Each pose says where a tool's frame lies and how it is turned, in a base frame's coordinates. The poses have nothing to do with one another.
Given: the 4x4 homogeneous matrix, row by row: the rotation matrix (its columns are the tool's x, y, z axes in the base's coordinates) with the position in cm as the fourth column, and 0 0 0 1 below. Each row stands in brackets.
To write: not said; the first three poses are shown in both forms.
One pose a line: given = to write
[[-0.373 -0.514 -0.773 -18.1], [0.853 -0.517 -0.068 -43.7], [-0.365 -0.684 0.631 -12.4], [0 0 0 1]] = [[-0.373 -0.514 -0.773 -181], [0.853 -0.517 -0.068 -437], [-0.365 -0.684 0.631 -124], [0 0 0 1]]
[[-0.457 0.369 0.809 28.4], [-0.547 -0.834 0.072 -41.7], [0.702 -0.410 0.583 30.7], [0 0 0 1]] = [[-0.457 0.369 0.809 284], [-0.547 -0.834 0.072 -417], [0.702 -0.410 0.583 307], [0 0 0 1]]
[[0.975 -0.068 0.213 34.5], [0.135 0.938 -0.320 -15.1], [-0.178 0.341 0.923 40.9], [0 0 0 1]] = [[0.975 -0.068 0.213 345], [0.135 0.938 -0.320 -151], [-0.178 0.341 0.923 409], [0 0 0 1]]
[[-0.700 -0.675 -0.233 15.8], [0.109 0.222 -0.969 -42.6], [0.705 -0.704 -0.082 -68.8], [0 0 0 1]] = [[-0.700 -0.675 -0.233 158], [0.109 0.222 -0.969 -426], [0.705 -0.704 -0.082 -688], [0 0 0 1]]
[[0.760 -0.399 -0.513 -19.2], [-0.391 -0.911 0.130 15.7], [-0.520 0.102 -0.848 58.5], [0 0 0 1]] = [[0.760 -0.399 -0.513 -192], [-0.391 -0.911 0.130 157], [-0.520 0.102 -0.848 585], [0 0 0 1]]
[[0.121 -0.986 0.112 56.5], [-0.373 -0.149 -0.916 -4.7], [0.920 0.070 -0.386 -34.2], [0 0 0 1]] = [[0.121 -0.986 0.112 565], [-0.373 -0.149 -0.916 -47], [0.920 0.070 -0.386 -342], [0 0 0 1]]
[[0.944 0.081 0.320 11.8], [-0.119 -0.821 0.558 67.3], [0.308 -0.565 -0.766 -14.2], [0 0 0 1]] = [[0.944 0.081 0.320 118], [-0.119 -0.821 0.558 673], [0.308 -0.565 -0.766 -142], [0 0 0 1]]
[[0.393 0.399 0.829 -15.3], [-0.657 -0.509 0.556 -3.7], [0.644 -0.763 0.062 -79.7], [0 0 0 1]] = [[0.393 0.399 0.829 -153], [-0.657 -0.509 0.556 -37], [0.644 -0.763 0.062 -797], [0 0 0 1]]
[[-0.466 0.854 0.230 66.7], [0.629 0.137 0.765 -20.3], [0.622 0.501 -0.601 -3.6], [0 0 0 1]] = [[-0.466 0.854 0.230 667], [0.629 0.137 0.765 -203], [0.622 0.501 -0.601 -36], [0 0 0 1]]
